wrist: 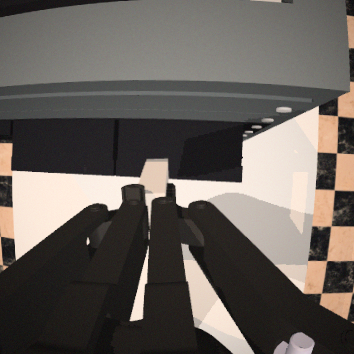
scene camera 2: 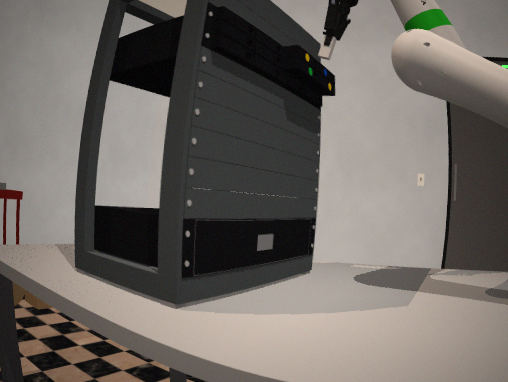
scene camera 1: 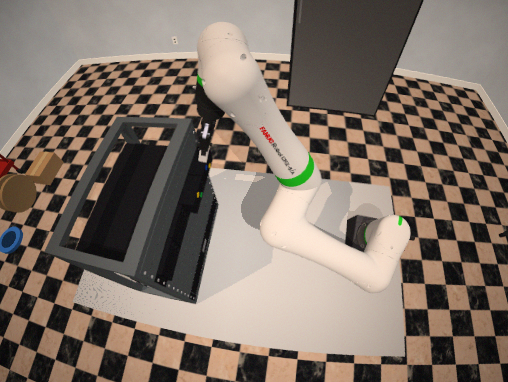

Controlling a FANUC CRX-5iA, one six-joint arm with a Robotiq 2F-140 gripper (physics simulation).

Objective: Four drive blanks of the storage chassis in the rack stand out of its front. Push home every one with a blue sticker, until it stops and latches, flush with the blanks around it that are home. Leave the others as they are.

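Observation:
The storage chassis (scene camera 2: 240, 42) is a black unit high in the rack (scene camera 1: 156, 200) (scene camera 2: 172, 160) (wrist: 150, 45). Four blanks stand out at its right part in scene camera 2. The blue-stickered blank (scene camera 2: 325, 72) is the upper right one, above a yellow-stickered blank (scene camera 2: 329, 86); another yellow-stickered blank (scene camera 2: 307, 57) and a green-stickered blank (scene camera 2: 310, 71) are left of them. My gripper (scene camera 1: 203, 156) (scene camera 2: 326, 49) (wrist: 157, 175) is shut and empty, its pale tips close to the upper front edge of the right-hand blanks. The wrist view does not show the stickers; contact cannot be told.
The rack stands on a pale table (scene camera 1: 300, 310) (scene camera 2: 350, 335). A wide black unit (scene camera 2: 225, 247) with a grey label sits at the rack's bottom. Grey filler panels (scene camera 2: 250, 150) lie between. A dark cabinet (scene camera 1: 350, 55) (scene camera 2: 480, 190) stands behind the arm.

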